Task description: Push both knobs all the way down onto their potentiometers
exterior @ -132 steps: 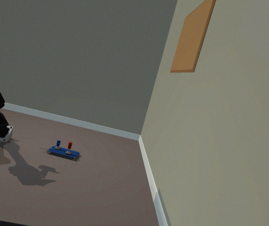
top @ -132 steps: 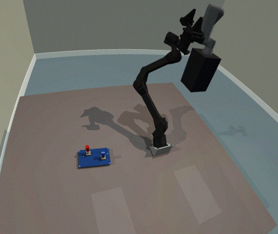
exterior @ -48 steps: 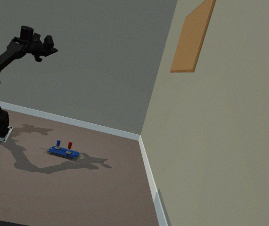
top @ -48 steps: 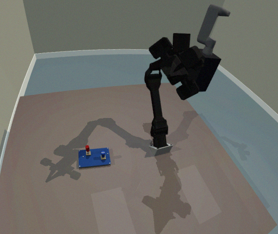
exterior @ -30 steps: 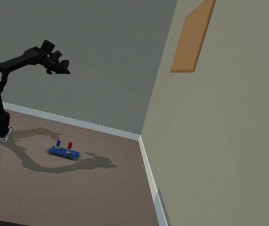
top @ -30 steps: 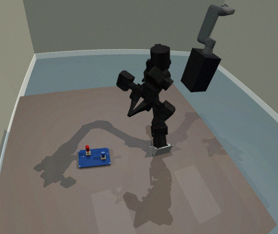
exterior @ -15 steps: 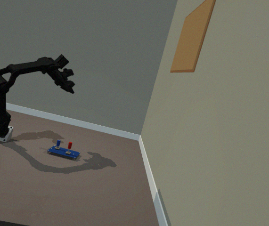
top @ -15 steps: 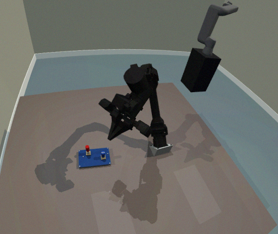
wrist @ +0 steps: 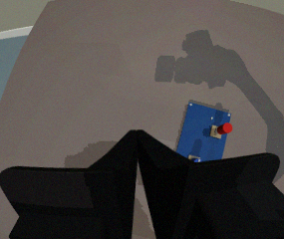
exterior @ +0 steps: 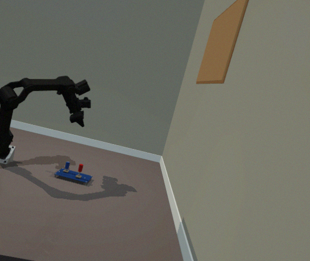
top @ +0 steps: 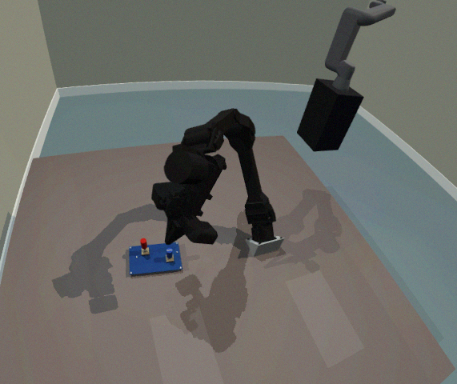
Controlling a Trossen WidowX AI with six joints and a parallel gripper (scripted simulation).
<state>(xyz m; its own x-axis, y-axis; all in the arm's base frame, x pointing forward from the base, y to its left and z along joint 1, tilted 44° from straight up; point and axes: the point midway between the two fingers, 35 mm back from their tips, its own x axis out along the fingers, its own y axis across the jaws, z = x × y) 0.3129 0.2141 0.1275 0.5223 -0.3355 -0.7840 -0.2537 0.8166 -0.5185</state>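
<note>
Right now my gripper tip is 190 mm above the blue knob, 90 mm to the left of it and 20 mm past it. Round my gripper tip: red knob: 180 mm below, 130 mm to the right, 50 mm ahead.
</note>
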